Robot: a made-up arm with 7 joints. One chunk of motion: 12 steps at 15 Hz.
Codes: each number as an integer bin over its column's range. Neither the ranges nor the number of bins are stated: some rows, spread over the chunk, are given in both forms.
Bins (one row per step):
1: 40 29 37 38 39 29 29
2: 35 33 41 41 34 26 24
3: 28 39 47 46 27 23 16
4: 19 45 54 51 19 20 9
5: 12 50 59 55 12 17 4
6: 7 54 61 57 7 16 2
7: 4 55 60 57 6 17 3
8: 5 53 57 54 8 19 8
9: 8 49 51 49 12 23 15
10: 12 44 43 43 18 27 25
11: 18 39 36 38 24 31 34
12: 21 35 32 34 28 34 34
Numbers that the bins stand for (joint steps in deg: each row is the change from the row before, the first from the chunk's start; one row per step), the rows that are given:
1: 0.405 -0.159 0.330 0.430 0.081 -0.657 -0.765
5: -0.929 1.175 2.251 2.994 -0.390 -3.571 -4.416
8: -1.262 1.365 2.076 2.843 -0.460 -3.086 -3.832
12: -0.500 0.222 -0.106 -0.173 -0.111 0.557 -0.035
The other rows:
2: 0.167 0.095 0.679 0.883 -0.006 -1.386 -1.495
3: -0.167 0.476 1.203 1.637 -0.129 -2.114 -2.663
4: -0.595 0.857 1.814 2.390 -0.268 -2.843 -3.686
6: -1.167 1.429 2.425 3.295 -0.478 -3.814 -4.708
7: -1.310 1.492 2.338 3.295 -0.495 -3.571 -4.562
9: -1.119 1.111 1.552 2.089 -0.390 -2.114 -2.810
10: -0.929 0.794 0.854 1.184 -0.286 -1.143 -1.349
11: -0.643 0.476 0.243 0.430 -0.181 -0.171 -0.035

